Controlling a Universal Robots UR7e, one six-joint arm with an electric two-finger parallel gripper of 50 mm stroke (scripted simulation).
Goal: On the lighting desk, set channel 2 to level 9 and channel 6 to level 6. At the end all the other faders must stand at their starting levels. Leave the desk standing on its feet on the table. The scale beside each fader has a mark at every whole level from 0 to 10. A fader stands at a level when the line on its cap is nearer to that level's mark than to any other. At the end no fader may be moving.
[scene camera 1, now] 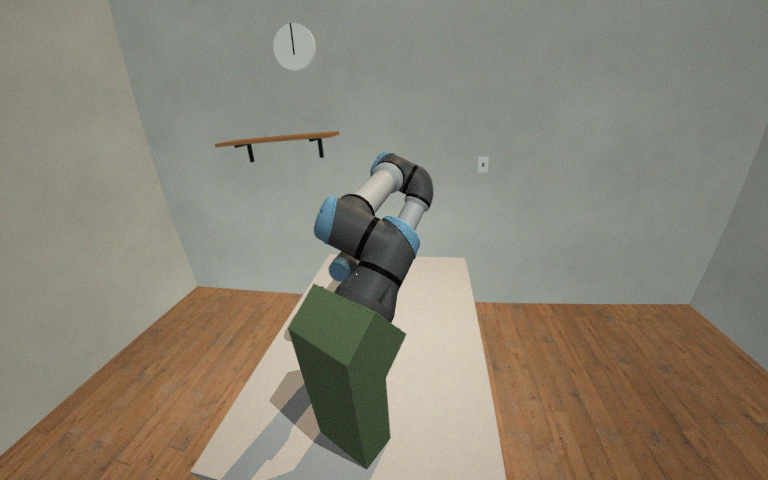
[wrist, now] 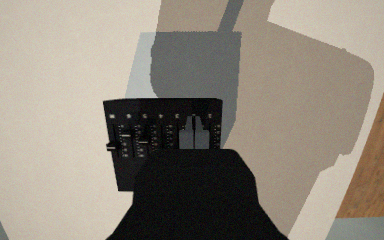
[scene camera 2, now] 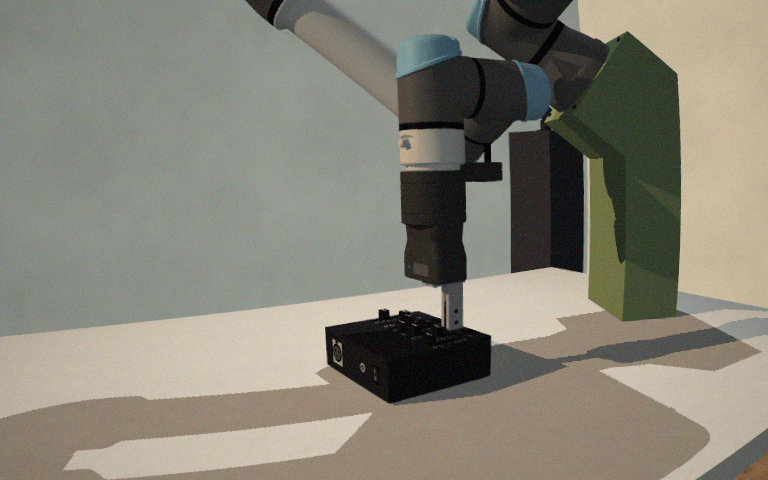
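Observation:
Scene camera 2 has my gripper [scene camera 2: 452,328] in it, and the wrist view shows my gripper [wrist: 193,124] too.

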